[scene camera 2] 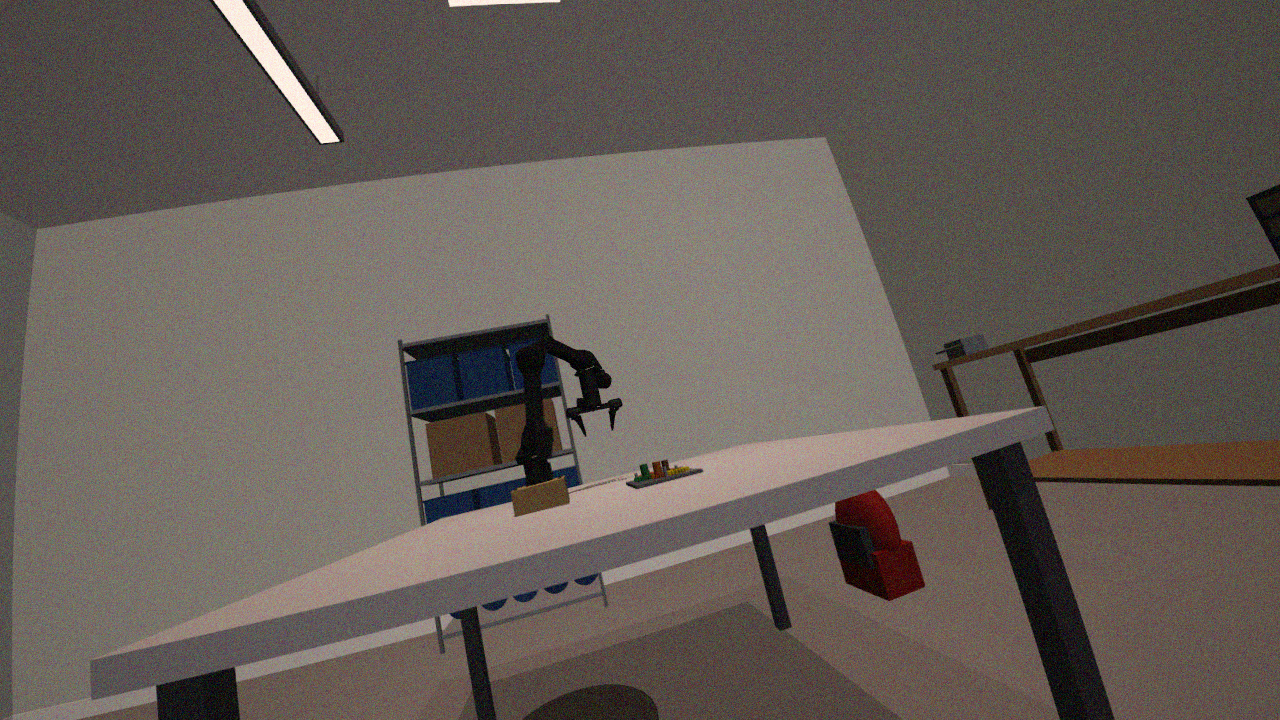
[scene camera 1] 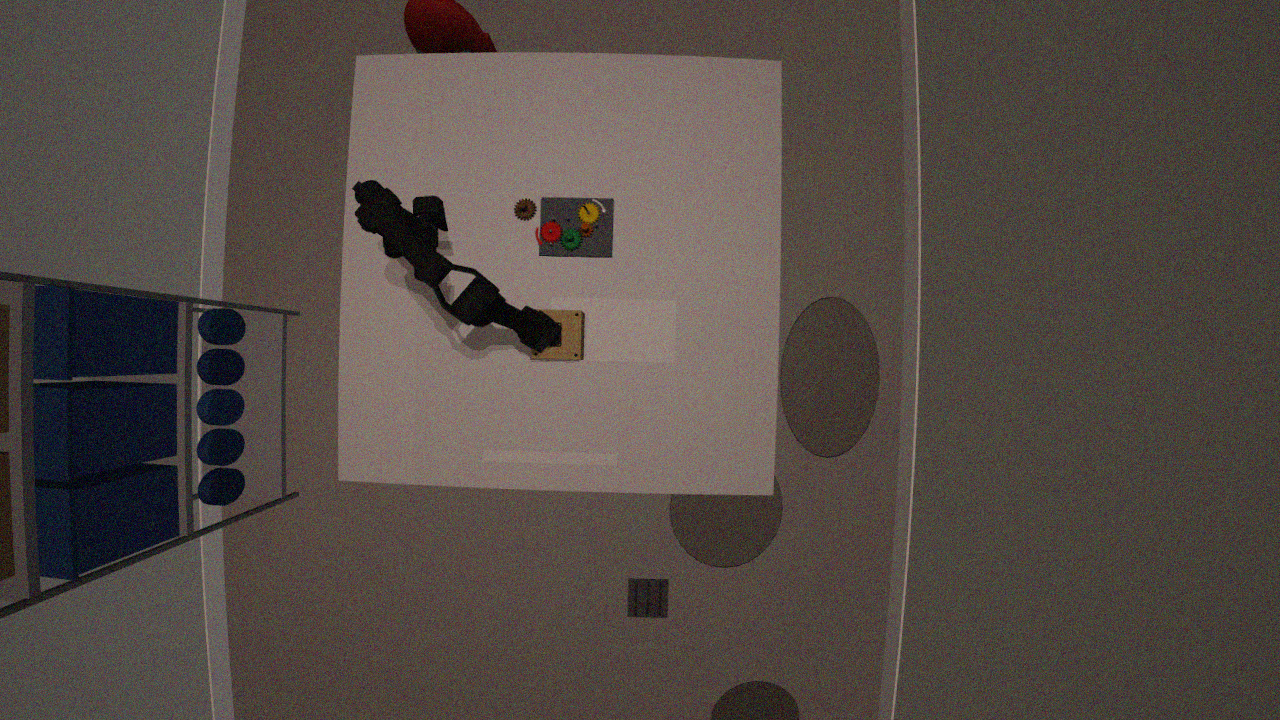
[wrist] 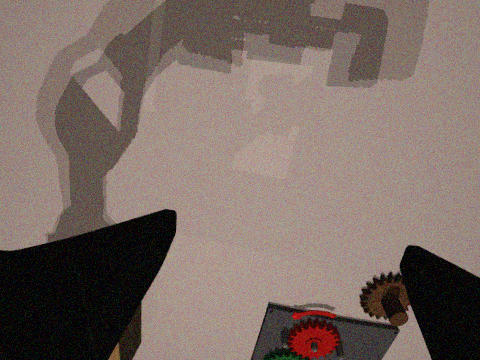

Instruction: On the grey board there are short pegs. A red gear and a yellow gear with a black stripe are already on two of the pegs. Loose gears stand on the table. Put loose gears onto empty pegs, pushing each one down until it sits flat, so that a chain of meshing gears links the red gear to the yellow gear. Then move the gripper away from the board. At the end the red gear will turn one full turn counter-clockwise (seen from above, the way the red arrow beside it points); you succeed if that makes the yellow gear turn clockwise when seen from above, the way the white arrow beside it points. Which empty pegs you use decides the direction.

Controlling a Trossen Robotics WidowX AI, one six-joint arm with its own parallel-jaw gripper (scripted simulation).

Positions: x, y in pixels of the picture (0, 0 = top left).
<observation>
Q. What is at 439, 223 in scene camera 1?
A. My gripper.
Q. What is my gripper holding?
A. Nothing.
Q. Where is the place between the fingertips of my gripper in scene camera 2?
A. At 599, 433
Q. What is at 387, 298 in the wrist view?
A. A brown gear.
</observation>
